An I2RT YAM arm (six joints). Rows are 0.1 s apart.
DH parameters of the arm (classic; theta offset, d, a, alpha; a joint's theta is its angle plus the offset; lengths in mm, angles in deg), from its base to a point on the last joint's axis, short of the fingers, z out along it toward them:
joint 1: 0 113.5 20 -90
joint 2: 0 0 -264 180
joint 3: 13.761 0 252.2 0
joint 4: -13.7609 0 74 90
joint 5: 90 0 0 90
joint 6: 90 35.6 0 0
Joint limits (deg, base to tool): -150..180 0..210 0..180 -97..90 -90..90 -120..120
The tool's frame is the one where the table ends.
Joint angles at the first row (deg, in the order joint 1, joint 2, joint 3, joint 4, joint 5, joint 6):
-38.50, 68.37, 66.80, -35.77, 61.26, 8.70
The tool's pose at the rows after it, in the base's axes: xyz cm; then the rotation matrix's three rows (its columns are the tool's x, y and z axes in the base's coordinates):
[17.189 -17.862 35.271], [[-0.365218 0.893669 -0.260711], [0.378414 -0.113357 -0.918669], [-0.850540 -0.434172 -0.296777]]
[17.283 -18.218 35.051], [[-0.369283 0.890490 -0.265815], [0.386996 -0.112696 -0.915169], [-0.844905 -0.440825 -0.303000]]
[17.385 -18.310 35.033], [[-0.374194 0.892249 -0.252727], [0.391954 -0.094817 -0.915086], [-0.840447 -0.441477 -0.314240]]
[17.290 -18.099 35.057], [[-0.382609 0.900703 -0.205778], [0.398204 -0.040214 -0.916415], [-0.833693 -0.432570 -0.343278]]
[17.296 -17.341 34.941], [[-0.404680 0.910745 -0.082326], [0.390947 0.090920 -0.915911], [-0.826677 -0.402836 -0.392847]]
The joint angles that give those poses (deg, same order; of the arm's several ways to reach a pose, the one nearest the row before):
-38.85, 69.43, 66.80, -35.86, 61.52, 7.91
-39.37, 70.13, 66.88, -35.68, 61.17, 7.73
-39.46, 70.40, 67.15, -35.86, 60.13, 7.47
-39.46, 69.70, 66.98, -36.30, 56.96, 6.77
-38.68, 67.68, 65.57, -35.60, 50.04, 4.67

